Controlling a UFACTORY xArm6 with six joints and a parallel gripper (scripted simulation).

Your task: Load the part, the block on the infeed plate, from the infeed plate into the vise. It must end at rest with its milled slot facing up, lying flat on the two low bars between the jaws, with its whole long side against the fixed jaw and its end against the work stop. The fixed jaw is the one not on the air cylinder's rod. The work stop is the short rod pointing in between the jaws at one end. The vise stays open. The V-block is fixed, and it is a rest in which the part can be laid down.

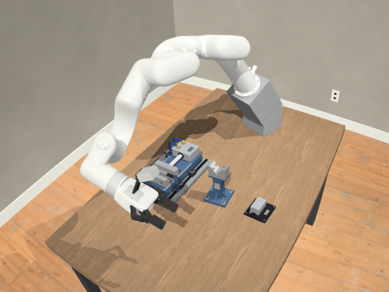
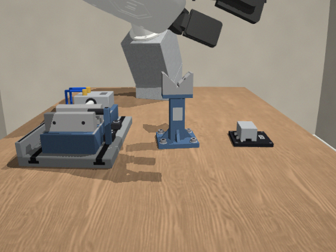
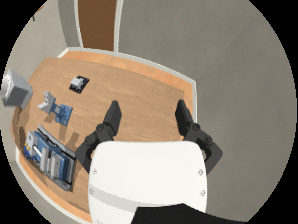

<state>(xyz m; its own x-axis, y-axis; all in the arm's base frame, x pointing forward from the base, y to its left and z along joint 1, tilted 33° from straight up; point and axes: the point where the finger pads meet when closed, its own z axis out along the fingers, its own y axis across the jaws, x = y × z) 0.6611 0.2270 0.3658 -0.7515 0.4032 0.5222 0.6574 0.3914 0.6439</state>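
My hand is 360 mm past the part, 240 mm above it and 110 mm to the right of it. Round my hand: blue work stop post: 280 mm behind, 200 mm below, 190 mm to the right; fixed jaw: 260 mm to the right, 240 mm behind, 180 mm below; black stop rod: 280 mm behind, 220 mm to the right, 170 mm below.
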